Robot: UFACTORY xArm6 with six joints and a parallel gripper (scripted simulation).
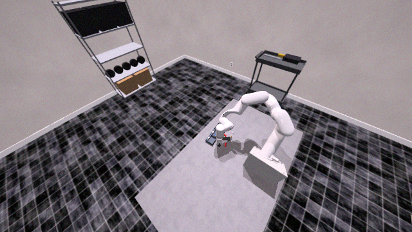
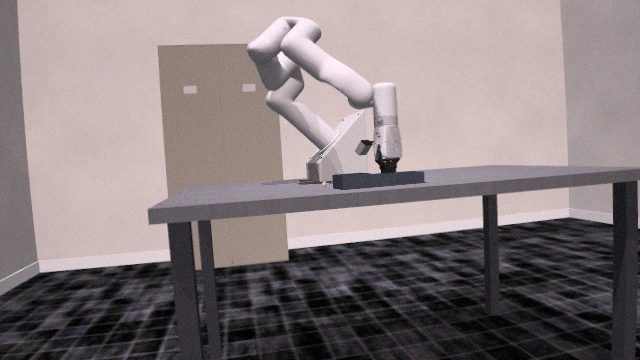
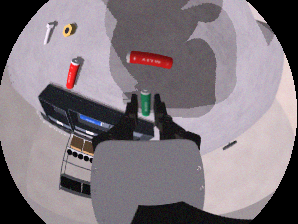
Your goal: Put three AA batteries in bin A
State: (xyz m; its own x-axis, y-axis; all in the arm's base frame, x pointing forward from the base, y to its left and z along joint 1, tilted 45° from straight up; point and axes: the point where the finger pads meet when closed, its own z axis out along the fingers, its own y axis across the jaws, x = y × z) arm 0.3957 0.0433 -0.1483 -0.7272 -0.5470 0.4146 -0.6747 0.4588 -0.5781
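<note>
The green AA battery lies 2 cm below my hand. Round my hand: dark two-compartment bin: 10 cm ahead, 6 cm to the right; then red battery: 3 cm ahead, 12 cm to the right, 2 cm below; then blue AA battery: 10 cm ahead, 6 cm to the right, 1 cm below.
</note>
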